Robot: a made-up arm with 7 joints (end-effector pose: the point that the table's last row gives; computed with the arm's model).
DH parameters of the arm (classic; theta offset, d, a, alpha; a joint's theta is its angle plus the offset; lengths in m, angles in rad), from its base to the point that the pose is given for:
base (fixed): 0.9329 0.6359 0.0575 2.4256
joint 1: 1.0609 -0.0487 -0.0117 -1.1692
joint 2: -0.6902 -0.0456 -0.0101 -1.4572
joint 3: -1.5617 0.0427 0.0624 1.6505
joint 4: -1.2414 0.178 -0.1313 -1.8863
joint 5: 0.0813 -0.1 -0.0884 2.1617
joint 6: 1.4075 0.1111 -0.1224 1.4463
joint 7: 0.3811 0 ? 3.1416
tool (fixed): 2.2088 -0.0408 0 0
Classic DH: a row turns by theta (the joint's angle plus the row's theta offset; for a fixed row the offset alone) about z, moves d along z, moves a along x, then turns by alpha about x.
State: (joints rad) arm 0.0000 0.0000 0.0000 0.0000 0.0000 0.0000 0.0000
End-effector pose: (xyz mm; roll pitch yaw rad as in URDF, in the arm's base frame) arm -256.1 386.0 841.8 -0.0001 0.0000 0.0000
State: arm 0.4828 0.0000 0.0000 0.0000 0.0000 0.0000 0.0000
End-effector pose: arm -167.8 418.1 886.8 0.2849 -0.1365 -0.3869
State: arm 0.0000 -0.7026 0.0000 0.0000 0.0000 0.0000 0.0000
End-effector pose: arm -82.0 386.0 965.0 0.0000 0.7026 0.0001
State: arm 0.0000 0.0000 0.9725 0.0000 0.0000 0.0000 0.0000
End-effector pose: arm -386.4 47.7 813.6 0.0168 -0.1285 0.9635
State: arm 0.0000 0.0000 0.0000 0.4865 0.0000 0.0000 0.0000
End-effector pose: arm -256.1 411.7 665.7 -0.4866 0.0000 0.0000
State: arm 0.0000 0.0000 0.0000 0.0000 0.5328 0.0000 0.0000
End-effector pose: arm -297.6 373.4 847.7 0.1504 -0.5012 0.0722
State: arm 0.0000 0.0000 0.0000 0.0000 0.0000 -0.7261 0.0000
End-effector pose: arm -277.3 372.2 977.6 0.6970 -0.1988 0.0219
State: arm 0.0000 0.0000 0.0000 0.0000 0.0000 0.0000 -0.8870
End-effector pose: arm -316.9 397.9 841.8 -0.0001 0.0000 0.8870
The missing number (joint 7, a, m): -0.0722
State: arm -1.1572 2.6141 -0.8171 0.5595 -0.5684 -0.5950 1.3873
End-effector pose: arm -319.0 195.6 620.5 1.4973 0.5692 -0.4998
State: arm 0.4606 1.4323 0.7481 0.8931 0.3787 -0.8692 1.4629
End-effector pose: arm 70.1 198.5 292.6 2.1377 -1.0614 -2.0671
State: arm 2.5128 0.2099 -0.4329 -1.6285 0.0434 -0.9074 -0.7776
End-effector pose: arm -79.3 639.5 859.0 2.2433 0.7746 2.3789
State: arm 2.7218 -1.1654 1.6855 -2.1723 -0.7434 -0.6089 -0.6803
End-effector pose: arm 205.2 -239.0 292.7 -0.8841 -0.2791 -2.1867
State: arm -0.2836 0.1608 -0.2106 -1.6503 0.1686 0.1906 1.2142
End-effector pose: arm -255.3 -66.7 955.3 1.1201 1.1225 -0.5132
